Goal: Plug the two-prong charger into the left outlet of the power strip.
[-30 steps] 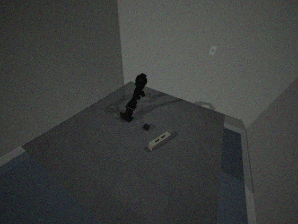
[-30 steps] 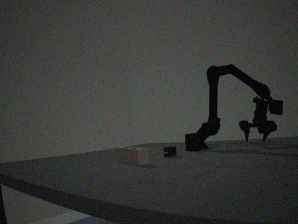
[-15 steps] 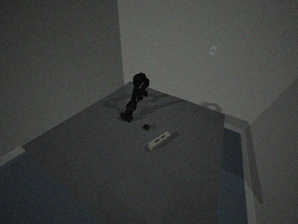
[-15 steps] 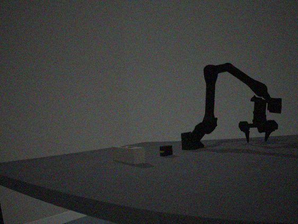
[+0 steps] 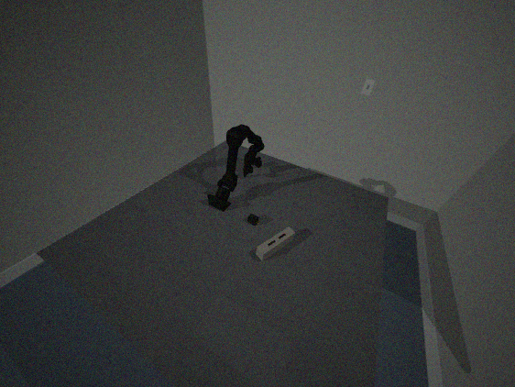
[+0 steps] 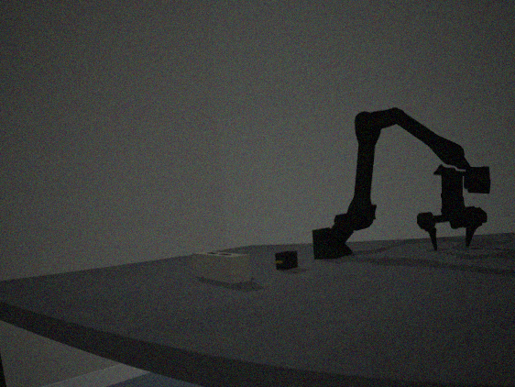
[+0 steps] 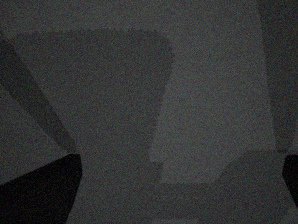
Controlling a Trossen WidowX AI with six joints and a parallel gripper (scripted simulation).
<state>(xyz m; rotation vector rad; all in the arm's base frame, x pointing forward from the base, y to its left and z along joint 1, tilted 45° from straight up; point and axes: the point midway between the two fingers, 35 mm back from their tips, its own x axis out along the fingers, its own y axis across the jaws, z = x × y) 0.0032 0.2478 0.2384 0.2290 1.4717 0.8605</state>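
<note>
Right now my gripper tip is 39 cm to the left of the charger, 24 cm short of it and 2 cm below it.
</note>
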